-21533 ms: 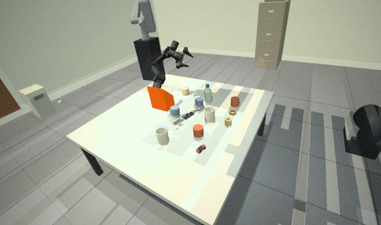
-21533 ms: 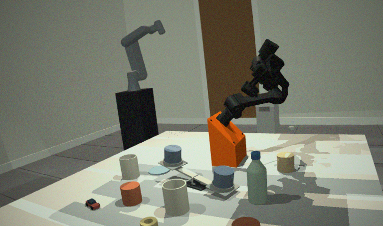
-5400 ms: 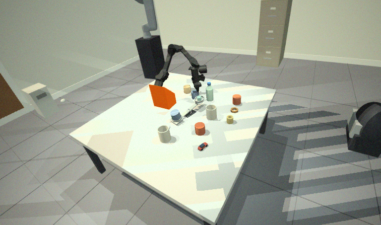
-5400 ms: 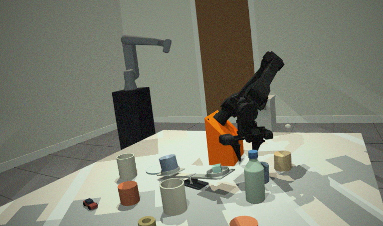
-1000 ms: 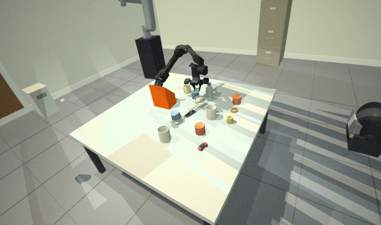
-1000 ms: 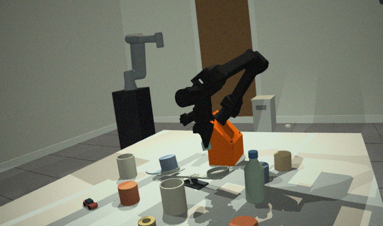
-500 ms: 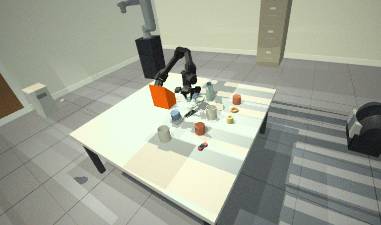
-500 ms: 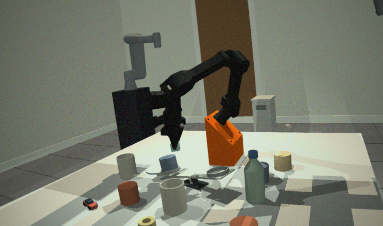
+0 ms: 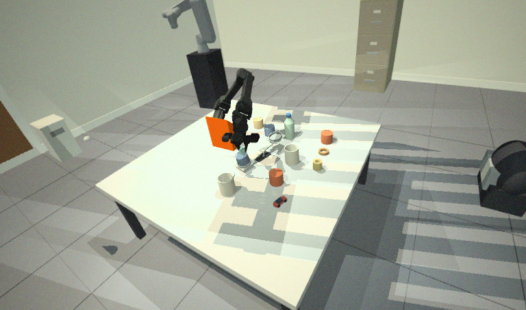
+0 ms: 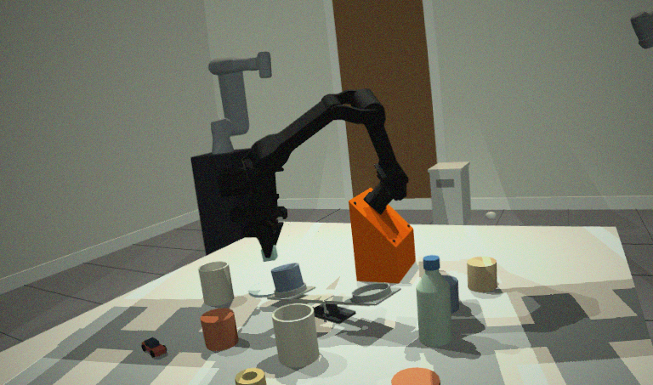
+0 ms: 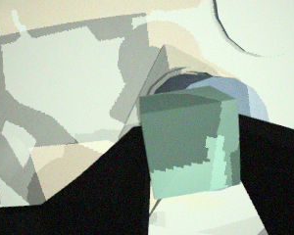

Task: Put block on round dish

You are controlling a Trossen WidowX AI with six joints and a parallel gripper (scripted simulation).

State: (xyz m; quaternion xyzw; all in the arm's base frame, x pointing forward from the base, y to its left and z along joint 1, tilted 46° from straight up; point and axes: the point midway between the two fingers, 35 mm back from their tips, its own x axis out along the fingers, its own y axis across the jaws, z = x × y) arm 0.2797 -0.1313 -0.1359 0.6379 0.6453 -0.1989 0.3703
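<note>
Now: gripper tip 9 cm past the round light-blue dish, 8 cm to the left of it and 13 cm above it. The rest, counted from my gripper tip: green bottle 11 cm ahead, 40 cm to the left, 2 cm below; then toy car 27 cm ahead, 16 cm to the right, 12 cm below; then yellow spool 36 cm ahead, 14 cm to the left, 11 cm below.
</note>
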